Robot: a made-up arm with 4 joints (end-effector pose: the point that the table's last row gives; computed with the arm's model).
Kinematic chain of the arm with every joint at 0, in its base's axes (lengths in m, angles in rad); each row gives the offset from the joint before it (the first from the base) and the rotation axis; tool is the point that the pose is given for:
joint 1: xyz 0 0 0.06 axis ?
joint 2: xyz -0.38 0.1 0 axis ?
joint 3: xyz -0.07 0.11 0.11 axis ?
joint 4: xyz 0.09 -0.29 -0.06 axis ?
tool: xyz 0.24 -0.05 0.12
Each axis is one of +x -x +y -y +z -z.
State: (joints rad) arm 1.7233 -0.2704 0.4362 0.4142
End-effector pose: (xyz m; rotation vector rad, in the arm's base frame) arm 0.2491 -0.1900 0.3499 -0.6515 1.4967 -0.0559
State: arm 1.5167 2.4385 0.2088 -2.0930
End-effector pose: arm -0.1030 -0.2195 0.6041 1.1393 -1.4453 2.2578
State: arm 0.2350 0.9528 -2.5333 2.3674
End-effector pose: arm -0.4613 0.5384 0.3740 -0.0659 -1.5584 1.0569
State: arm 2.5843 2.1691 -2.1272 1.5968
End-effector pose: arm 0.2216 0.5793 0.1640 1.8936 1.9302 -0.5601
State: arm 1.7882 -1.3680 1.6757 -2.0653
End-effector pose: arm -0.3720 -0.0792 0.5781 1.1830 -1.3551 -1.2074
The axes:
joint 1: +y
joint 2: +y
joint 3: -z
joint 4: -x

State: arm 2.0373 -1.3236 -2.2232 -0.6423
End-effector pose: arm 0.2840 0.7162 0.4551 1.1394 1.0964 1.9906
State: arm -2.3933 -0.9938 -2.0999 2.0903
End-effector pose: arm 0.3814 0.5761 -0.2076 0.8210 0.3376 1.0401
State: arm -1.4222 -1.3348 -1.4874 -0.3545
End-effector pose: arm -0.4210 0.5073 -0.3248 -1.7085 -1.8685 0.6916
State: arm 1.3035 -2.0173 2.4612 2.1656
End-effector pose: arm -0.4403 0.1288 0.1640 -0.3027 1.8041 -1.2858
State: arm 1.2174 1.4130 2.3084 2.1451
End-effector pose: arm 0.2408 0.0748 0.5947 1.1297 -0.8597 -0.5143
